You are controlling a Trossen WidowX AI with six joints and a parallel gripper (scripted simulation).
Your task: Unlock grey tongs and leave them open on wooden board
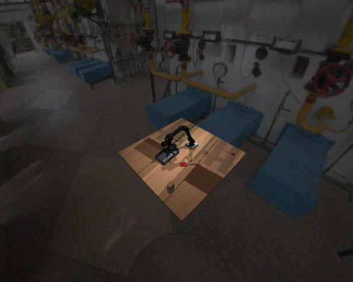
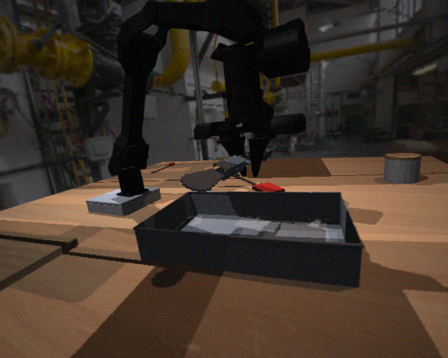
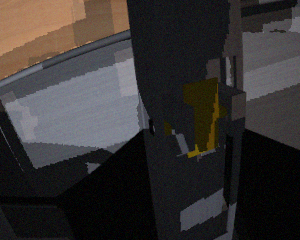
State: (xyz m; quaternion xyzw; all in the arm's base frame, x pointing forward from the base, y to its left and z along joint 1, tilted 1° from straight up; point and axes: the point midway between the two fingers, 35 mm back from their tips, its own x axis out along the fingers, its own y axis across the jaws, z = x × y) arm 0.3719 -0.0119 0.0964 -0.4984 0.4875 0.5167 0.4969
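The yellow lock piece lies 40 mm above my gripper tip and 20 mm to the left of it. Also, from my gripper tip: roasting tin: 70 mm below, 50 mm to the right, 10 mm ahead; then red-headed spatula: 250 mm to the left, 110 mm behind, 90 mm below; then wooden board: 420 mm behind, 350 mm to the right, 90 mm below.
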